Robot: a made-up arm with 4 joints.
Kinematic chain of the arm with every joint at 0, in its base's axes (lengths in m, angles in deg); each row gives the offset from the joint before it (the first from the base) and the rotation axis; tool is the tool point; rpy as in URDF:
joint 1: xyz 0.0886 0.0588 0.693 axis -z
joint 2: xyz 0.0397 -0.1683 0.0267 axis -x
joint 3: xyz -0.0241 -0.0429 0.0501 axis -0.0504 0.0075 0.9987
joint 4: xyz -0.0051 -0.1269 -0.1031 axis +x
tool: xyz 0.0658 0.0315 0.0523 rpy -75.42 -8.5 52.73
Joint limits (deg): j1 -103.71..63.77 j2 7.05..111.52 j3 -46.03..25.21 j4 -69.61..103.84
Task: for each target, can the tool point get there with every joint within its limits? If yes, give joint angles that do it. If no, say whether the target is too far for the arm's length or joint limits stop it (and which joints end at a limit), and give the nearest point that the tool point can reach.
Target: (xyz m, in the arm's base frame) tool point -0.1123 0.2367 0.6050
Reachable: no: joint limits stop it (at a limit: joint 1, joint 2, joint 3, joint 4) | nearest point -0.1794 -0.0867 0.6687 | short by 0.336 m
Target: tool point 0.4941 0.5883 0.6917
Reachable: no: too far | nearest point 0.4003 0.2887 0.7113 | short by 0.315 m
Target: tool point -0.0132 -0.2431 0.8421
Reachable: yes | joints 18.66 38.33 -29.40 43.72
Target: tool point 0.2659 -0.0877 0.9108
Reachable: yes | joints -32.92 74.43 -2.64 55.76
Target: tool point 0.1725 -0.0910 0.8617
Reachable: yes | joints -11.81 95.09 -15.32 -10.06
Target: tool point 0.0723 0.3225 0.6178
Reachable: no: joint limits stop it (at a limit: joint 1, joint 2, joint 3) | nearest point 0.1843 0.1982 0.8189 | short by 0.262 m
